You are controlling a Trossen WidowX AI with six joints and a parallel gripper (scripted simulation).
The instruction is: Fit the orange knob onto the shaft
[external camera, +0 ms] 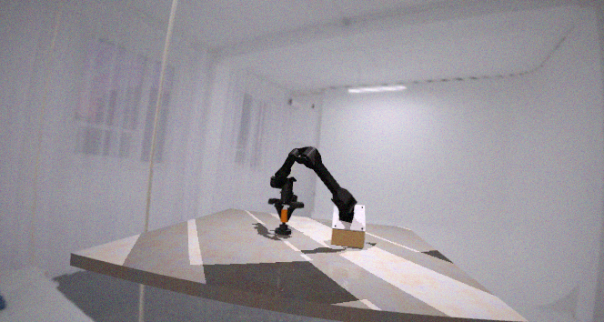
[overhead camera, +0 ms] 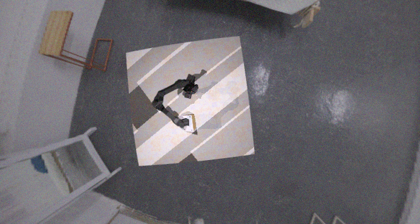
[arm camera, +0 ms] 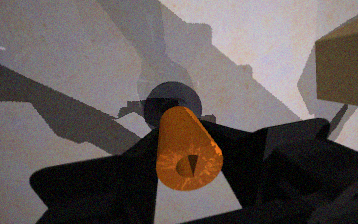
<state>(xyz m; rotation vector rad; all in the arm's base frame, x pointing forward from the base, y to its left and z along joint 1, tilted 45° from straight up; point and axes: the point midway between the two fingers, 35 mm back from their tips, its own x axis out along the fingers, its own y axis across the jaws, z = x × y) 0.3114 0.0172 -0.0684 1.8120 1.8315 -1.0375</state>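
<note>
My gripper tip is now 20 mm below the orange knob. Also, from my gripper tip: dark round pedestal: 40 mm below.
</note>
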